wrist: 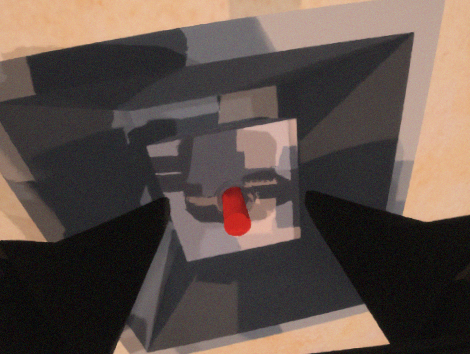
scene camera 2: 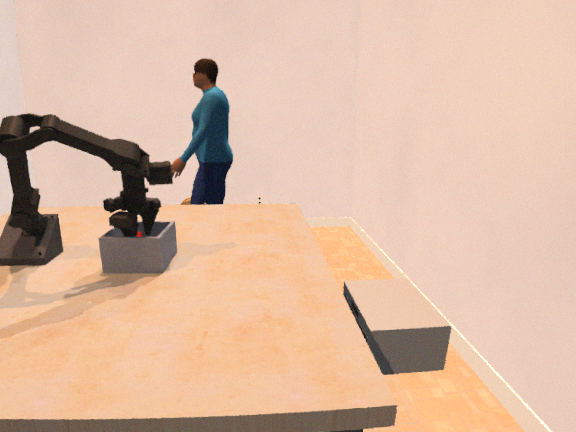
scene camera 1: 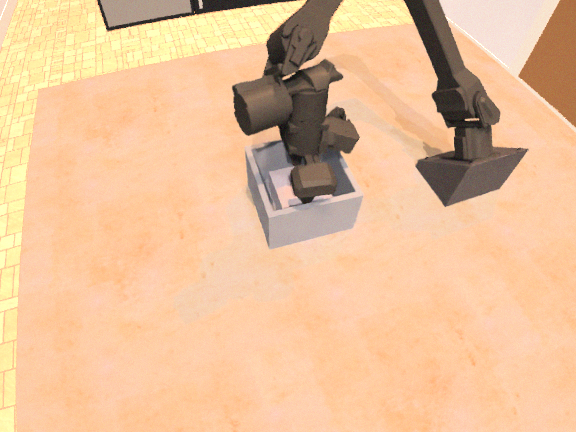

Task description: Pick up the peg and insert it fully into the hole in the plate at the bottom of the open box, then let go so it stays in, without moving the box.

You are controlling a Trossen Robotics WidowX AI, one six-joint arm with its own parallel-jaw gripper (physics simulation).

Labels:
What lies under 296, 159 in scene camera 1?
My gripper.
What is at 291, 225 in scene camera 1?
A grey box.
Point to a red peg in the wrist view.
237, 222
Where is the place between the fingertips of my gripper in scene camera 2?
140, 240

